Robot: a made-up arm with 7 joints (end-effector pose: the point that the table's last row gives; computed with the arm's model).
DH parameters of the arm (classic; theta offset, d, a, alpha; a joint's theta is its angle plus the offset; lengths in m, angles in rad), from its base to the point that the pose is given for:
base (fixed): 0 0 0 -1.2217
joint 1: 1.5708 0 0 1.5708
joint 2: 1.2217 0 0 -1.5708
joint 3: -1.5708 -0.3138 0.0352 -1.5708
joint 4: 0 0 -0.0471 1.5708
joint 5: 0 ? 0 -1.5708
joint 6: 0 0 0 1.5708
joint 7: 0 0 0 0
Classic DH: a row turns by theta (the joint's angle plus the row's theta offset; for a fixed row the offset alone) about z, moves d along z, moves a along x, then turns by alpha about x.
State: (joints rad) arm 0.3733 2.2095 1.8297 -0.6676 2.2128 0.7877 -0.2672
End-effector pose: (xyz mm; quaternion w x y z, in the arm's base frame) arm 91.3 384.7 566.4 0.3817 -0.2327 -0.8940 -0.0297
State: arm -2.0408 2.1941 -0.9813 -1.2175 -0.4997 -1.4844 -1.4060
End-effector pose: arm 58.1 434.7 444.1 0.5293 -0.6891 -0.1018 0.4844
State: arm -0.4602 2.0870 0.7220 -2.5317 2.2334 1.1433 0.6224
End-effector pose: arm 111.9 -104.1 254.9 0.8580 -0.0284 -0.3756 -0.3494
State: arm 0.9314 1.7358 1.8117 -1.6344 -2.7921 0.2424 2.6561
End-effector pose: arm 216.4 283.3 409.1 0.0245 0.7345 -0.5670 -0.3721
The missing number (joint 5, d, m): -0.3886
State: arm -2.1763 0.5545 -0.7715 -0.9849 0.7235 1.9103 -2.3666
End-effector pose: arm 360.2 -289.3 469.0 0.0715 0.5047 0.1192 -0.8520
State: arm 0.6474 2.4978 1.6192 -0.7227 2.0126 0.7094 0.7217
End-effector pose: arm 329.4 213.1 563.1 0.5673 -0.4040 -0.6904 0.1958
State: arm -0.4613 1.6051 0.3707 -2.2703 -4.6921 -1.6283 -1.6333
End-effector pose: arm 261.0 46.9 267.0 0.3504 -0.3327 0.8519 -0.2020
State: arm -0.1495 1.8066 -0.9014 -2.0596 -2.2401 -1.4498 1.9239
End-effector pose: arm 295.1 227.6 -226.7 0.5241 0.1029 0.3734 -0.7585
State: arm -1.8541 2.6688 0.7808 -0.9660 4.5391 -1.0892 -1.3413
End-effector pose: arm -602.4 223.9 153.2 0.1621 0.6992 0.6959 -0.0226
